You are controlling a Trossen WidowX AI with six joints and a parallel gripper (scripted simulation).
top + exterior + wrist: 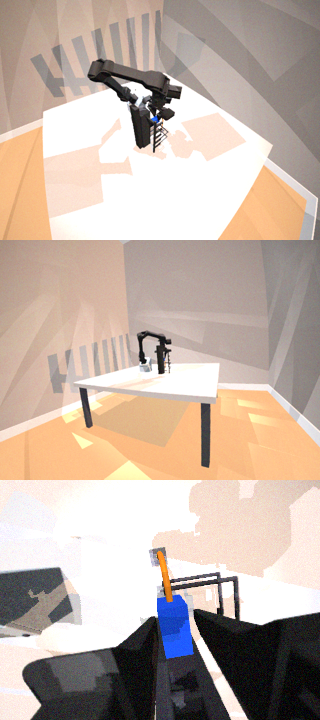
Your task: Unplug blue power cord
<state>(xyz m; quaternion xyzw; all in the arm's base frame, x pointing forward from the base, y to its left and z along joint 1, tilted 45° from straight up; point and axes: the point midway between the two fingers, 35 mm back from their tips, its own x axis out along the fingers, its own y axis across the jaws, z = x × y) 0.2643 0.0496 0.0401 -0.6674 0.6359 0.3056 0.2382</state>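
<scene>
The blue plug lies 30 mm to the right of my gripper tip and 10 mm ahead of it.
</scene>
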